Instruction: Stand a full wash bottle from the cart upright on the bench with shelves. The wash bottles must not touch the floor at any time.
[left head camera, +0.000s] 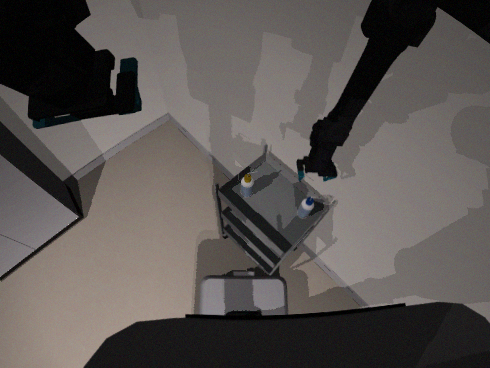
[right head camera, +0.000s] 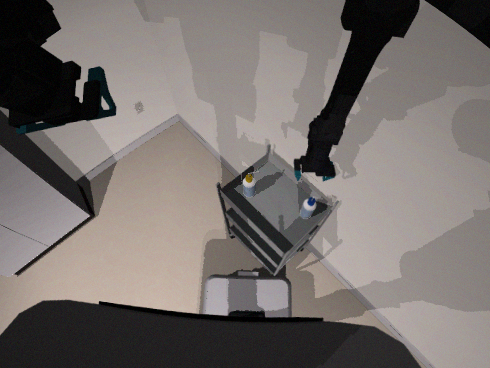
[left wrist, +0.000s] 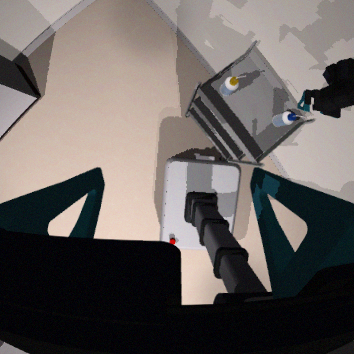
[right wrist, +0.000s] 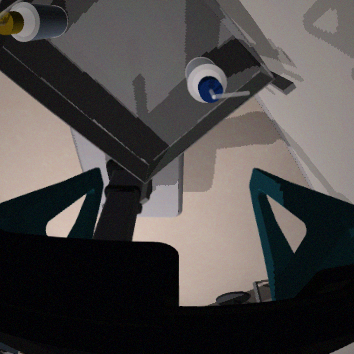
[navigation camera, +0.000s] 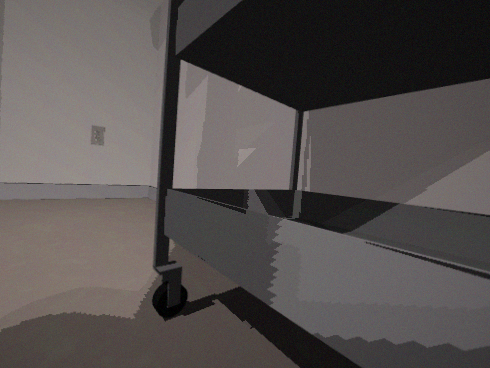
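Note:
The left gripper (left head camera: 109, 110), (right head camera: 88, 116), (left wrist: 176, 175) and the right gripper (right head camera: 310, 179), (right wrist: 175, 175) are visible. So is a grey cart (navigation camera: 363, 276), (left head camera: 265, 226), (right head camera: 268, 225), (left wrist: 239, 124), (right wrist: 119, 81).

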